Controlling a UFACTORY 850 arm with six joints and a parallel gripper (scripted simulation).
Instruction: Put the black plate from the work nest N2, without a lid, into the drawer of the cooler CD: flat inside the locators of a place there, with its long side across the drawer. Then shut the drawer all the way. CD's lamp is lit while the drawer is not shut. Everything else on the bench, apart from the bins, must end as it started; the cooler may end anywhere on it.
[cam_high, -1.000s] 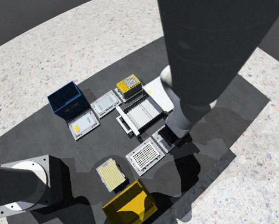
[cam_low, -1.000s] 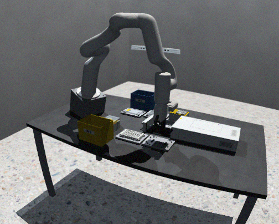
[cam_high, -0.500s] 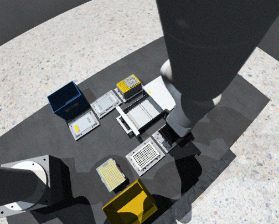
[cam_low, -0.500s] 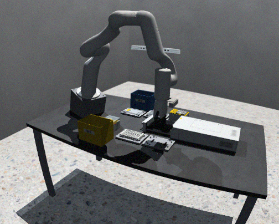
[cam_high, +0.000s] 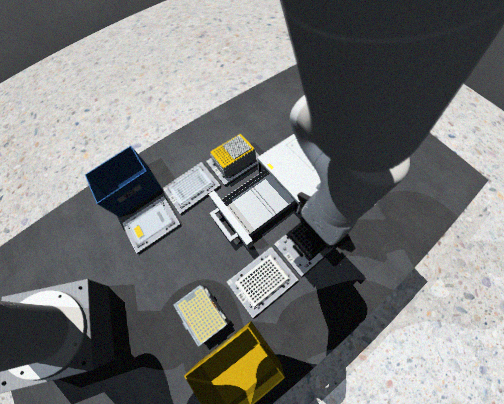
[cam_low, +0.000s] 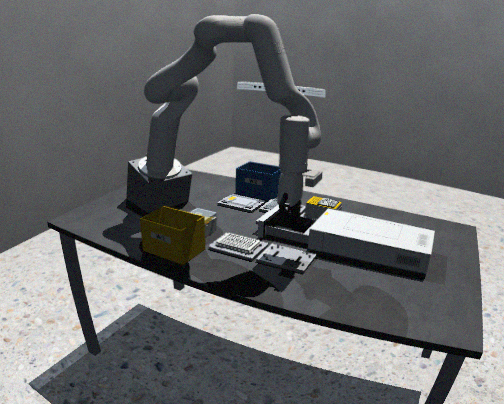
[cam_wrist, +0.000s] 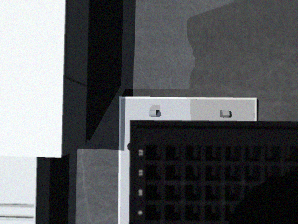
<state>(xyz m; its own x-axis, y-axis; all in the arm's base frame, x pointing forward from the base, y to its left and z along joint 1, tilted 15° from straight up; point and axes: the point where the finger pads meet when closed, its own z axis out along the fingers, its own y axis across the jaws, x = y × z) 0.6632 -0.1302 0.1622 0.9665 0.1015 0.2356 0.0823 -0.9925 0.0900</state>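
Right now the drawer is 19 cm to the left of my hand, 11 cm below it and 6 cm behind it. The rest, counted from my hand: white plate (18 cm behind, 13 cm below, 2 cm to the right); then black plate (1 cm below); then white cooler (20 cm to the left, 11 cm below, 9 cm ahead).
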